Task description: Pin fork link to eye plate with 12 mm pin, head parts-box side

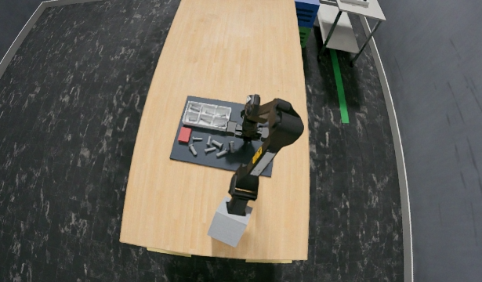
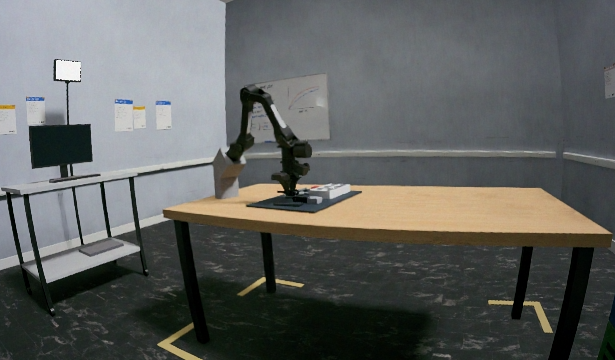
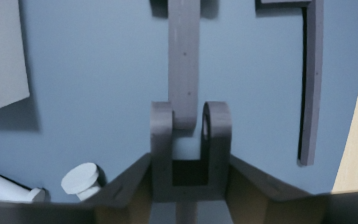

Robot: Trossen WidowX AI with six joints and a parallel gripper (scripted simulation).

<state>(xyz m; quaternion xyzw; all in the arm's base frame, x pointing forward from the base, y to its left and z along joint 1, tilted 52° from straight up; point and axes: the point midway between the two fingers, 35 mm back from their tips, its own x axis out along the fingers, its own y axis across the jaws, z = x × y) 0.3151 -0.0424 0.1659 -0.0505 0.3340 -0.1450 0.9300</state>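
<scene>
My hand is 5 cm above the eye plate, 4 cm short of it and 1 cm to the left of it. Also, from my hand: long dark bar 9 cm to the right, 6 cm below, 3 cm ahead; pin 7 cm to the left, 6 cm below, 2 cm behind; dark mat 9 cm to the left, 7 cm below, 6 cm ahead.
</scene>
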